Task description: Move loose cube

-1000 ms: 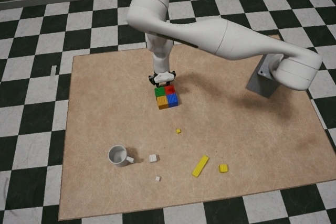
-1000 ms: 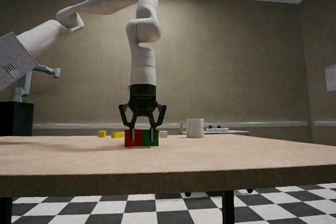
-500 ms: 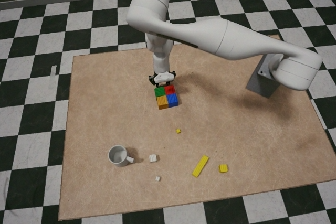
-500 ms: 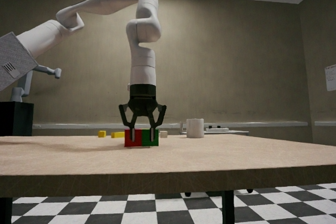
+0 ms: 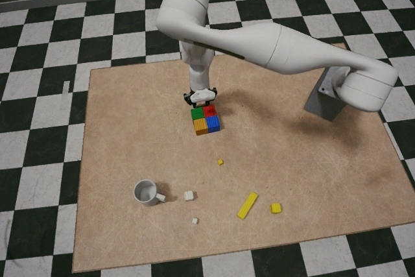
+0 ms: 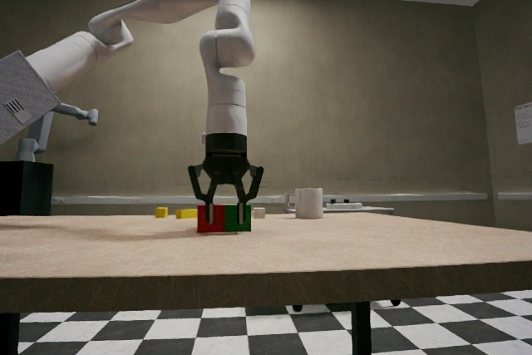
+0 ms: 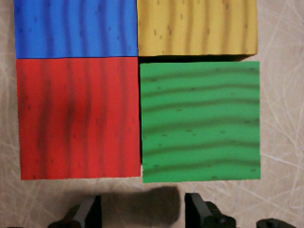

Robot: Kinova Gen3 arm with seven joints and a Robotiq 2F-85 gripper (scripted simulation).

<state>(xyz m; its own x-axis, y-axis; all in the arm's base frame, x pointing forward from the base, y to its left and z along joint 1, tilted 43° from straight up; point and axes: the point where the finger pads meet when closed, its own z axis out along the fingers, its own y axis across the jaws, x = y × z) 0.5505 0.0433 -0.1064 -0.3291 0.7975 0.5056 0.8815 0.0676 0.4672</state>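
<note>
The green cube is 50 mm to the left of my hand, 10 mm below it and 10 mm ahead of it. Round my hand: red cube: 40 mm to the left, 40 mm behind, 10 mm below; blue cube: 90 mm to the left, 60 mm behind, 10 mm below; orange cube: 100 mm to the left, 10 mm below, 10 mm behind.
</note>
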